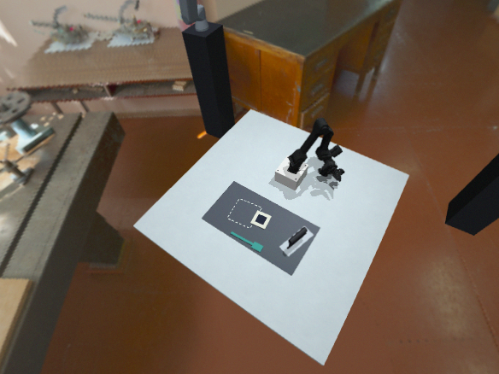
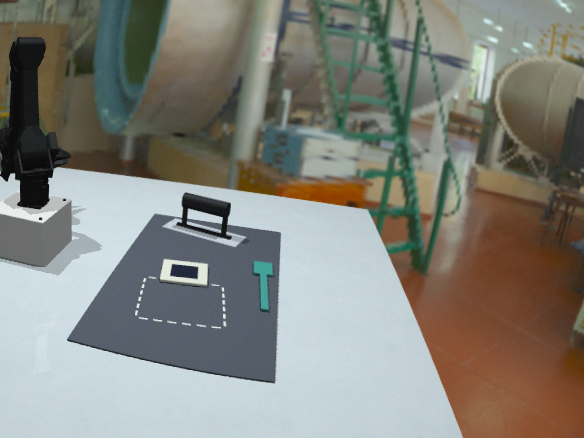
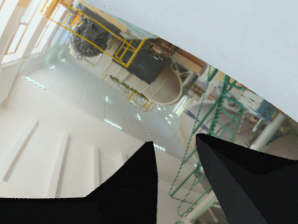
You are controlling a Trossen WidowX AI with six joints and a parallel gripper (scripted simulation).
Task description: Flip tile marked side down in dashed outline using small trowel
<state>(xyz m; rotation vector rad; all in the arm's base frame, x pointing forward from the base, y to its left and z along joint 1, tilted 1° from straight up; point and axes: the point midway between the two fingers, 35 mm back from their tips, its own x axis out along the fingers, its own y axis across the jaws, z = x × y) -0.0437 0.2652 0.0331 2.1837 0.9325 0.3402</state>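
My gripper tip is now 390 mm short of the black-handled float, 100 mm above it and 70 mm to the left of it. Also, from my gripper tip: dark mat: 420 mm ahead, 320 mm to the right, 150 mm below; then teal trowel: 560 mm ahead, 310 mm to the right, 130 mm below; then tile: 390 mm ahead, 320 mm to the right, 130 mm below.
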